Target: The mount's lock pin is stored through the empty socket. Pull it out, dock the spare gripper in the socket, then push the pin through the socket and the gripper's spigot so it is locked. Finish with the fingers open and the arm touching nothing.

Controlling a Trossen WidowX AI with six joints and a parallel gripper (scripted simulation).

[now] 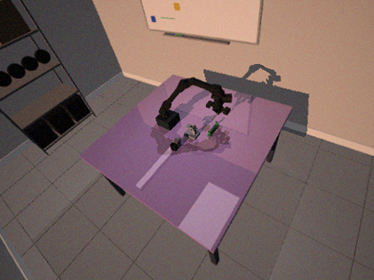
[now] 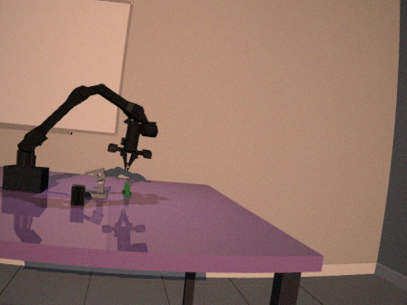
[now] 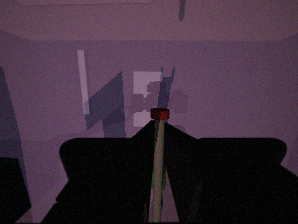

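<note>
The green rest is 100 mm to the right of my gripper tip and 60 mm below it. Round my gripper tip: spare gripper 370 mm to the right, 170 mm behind, 60 mm below; grey mount 210 mm to the right, 120 mm behind, 30 mm below.
</note>
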